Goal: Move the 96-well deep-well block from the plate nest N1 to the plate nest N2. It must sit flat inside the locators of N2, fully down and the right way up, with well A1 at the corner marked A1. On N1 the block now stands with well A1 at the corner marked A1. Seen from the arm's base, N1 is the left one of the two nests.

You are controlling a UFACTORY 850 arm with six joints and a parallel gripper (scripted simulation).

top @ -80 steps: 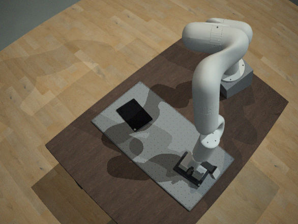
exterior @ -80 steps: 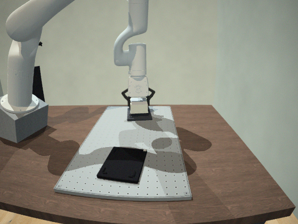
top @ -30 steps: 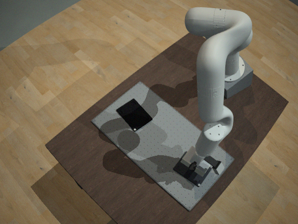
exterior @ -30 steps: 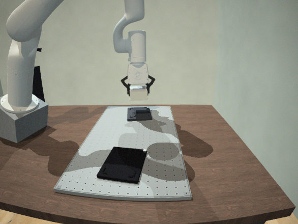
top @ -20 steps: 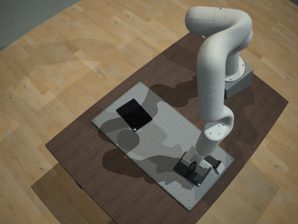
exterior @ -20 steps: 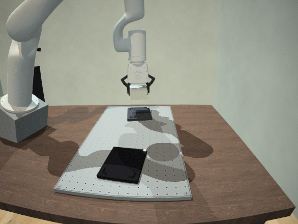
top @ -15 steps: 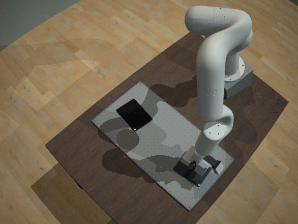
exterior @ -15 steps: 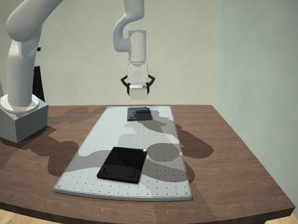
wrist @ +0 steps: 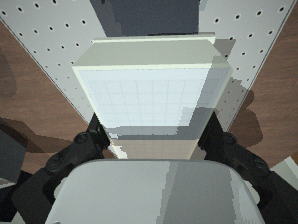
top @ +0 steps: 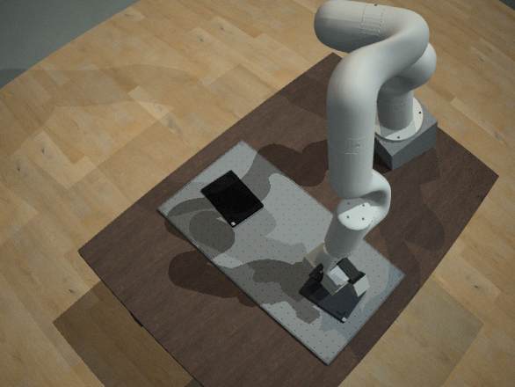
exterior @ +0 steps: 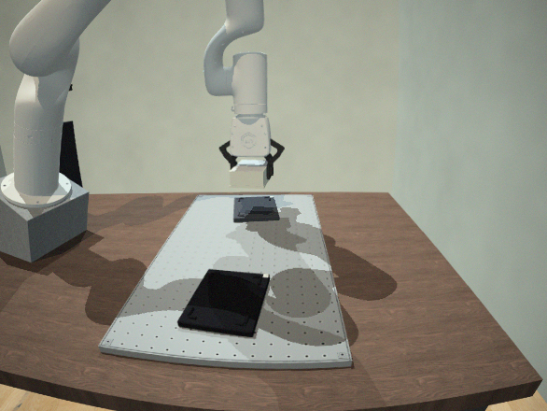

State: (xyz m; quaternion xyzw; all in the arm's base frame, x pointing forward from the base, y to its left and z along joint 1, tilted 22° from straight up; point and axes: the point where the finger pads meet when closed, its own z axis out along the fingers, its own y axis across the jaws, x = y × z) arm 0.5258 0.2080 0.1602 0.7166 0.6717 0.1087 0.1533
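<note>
Now: hand 38 cm to the left of the black plate nest N2 and 11 cm above it. The rest, counted from my hand: 96-well deep-well block (right at my hand); black plate nest N1 (4 cm to the left, 11 cm below).
</note>
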